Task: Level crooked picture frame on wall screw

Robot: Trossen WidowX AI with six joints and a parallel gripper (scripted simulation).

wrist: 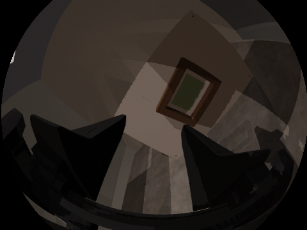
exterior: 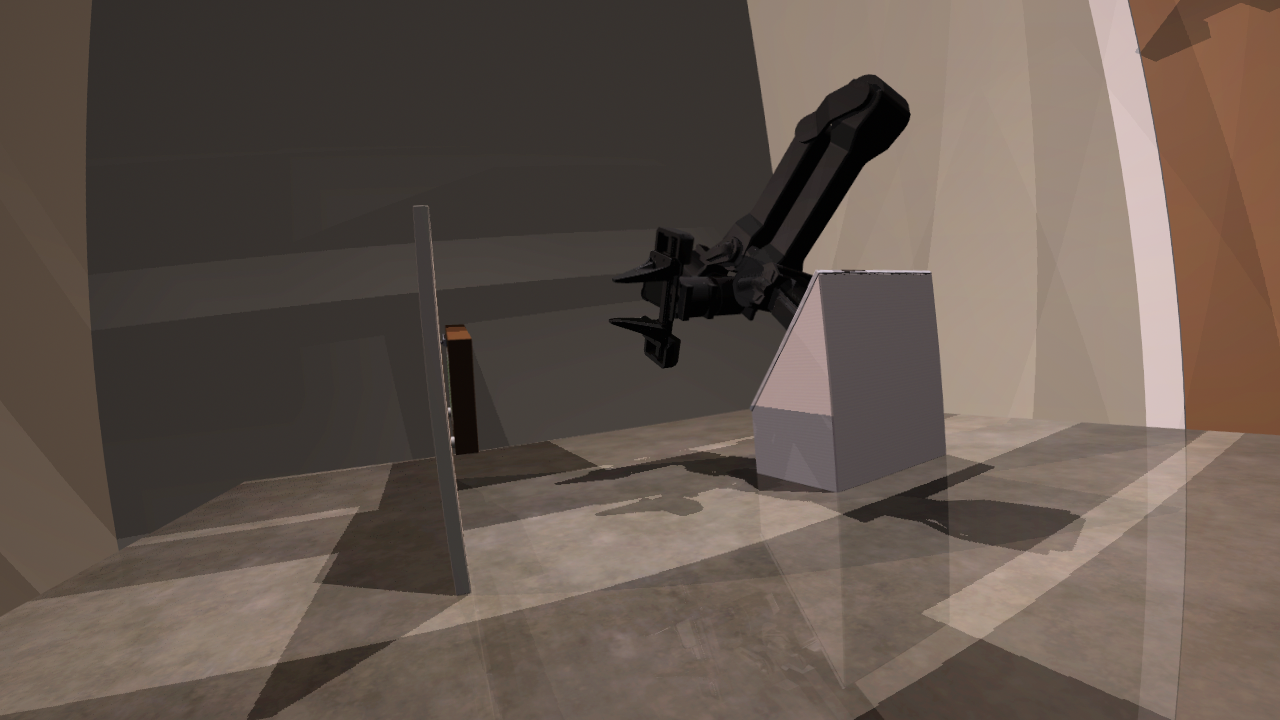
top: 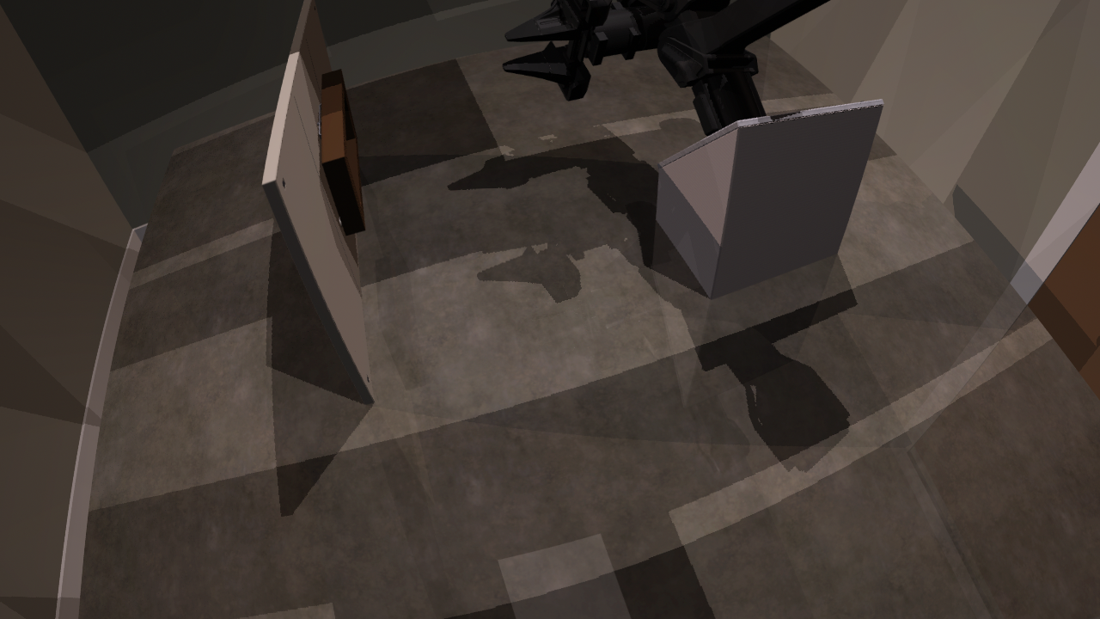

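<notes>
Now: gripper tip 210 mm short of the brown wooden picture frame, 80 mm above it and 20 mm to the left of it. Round my gripper tip: wall panel 220 mm ahead, 90 mm below, 10 mm to the right.
</notes>
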